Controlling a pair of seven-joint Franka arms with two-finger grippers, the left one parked.
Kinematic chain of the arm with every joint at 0, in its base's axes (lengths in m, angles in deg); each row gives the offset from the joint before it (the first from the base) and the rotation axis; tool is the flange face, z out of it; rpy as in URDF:
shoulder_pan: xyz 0 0 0.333 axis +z
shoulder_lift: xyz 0 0 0 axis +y
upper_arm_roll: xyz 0 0 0.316 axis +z
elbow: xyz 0.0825 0 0 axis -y
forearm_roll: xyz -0.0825 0 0.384 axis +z
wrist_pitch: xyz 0 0 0 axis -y
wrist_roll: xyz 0.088 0 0 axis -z
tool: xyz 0 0 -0.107 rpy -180 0 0
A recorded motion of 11 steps. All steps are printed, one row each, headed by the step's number.
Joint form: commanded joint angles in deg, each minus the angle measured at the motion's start. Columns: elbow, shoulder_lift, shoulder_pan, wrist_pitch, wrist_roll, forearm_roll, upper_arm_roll.
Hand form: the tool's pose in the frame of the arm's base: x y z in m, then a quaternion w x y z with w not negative. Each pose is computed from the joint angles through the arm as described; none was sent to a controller.
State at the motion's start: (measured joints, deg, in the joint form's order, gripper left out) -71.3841 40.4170 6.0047 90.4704 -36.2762 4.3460 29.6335
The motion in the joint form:
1: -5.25 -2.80 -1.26 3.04 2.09 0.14 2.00
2: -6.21 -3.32 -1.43 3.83 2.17 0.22 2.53
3: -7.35 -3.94 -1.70 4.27 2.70 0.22 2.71
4: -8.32 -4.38 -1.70 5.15 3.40 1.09 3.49
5: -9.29 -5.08 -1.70 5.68 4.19 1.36 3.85
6: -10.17 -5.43 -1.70 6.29 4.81 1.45 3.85
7: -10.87 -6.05 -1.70 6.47 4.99 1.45 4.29
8: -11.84 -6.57 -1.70 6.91 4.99 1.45 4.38
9: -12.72 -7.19 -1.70 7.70 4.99 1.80 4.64
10: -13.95 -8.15 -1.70 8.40 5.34 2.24 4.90
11: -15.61 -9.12 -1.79 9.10 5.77 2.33 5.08
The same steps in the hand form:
1: 0.5918 0.3465 0.3721 0.20241 -0.80992 -0.53349 0.13585
2: 0.5878 0.3501 0.3731 0.20284 -0.80904 -0.53541 0.13282
3: 0.5844 0.3495 0.3723 0.20051 -0.81161 -0.53197 0.13455
4: 0.5775 0.3578 0.3737 0.20766 -0.81138 -0.53000 0.13279
5: 0.5721 0.3617 0.3757 0.20713 -0.81347 -0.52704 0.13262
6: 0.5694 0.3625 0.3734 0.20552 -0.81653 -0.52269 0.13357
7: 0.5642 0.3662 0.3762 0.20400 -0.81520 -0.52539 0.13341
8: 0.5602 0.3674 0.3751 0.20185 -0.81475 -0.52674 0.13408
9: 0.5561 0.3705 0.3767 0.20280 -0.81429 -0.52803 0.13032
10: 0.5499 0.3736 0.3790 0.20246 -0.81514 -0.52730 0.12851
11: 0.5432 0.3747 0.3777 0.19864 -0.81673 -0.52588 0.13018

